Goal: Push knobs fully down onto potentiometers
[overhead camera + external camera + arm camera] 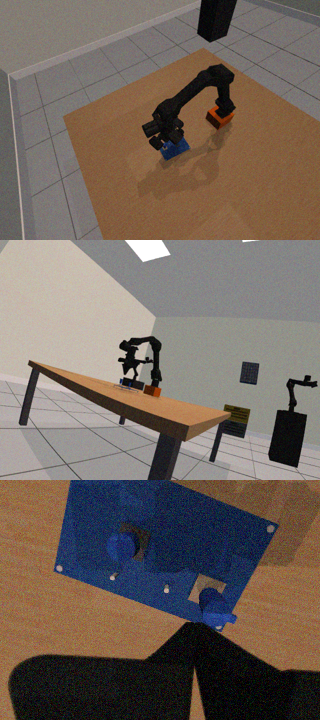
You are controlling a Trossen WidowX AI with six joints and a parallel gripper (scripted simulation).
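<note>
The blue knob is 2 cm ahead of my gripper tip and 5 cm below it.
</note>
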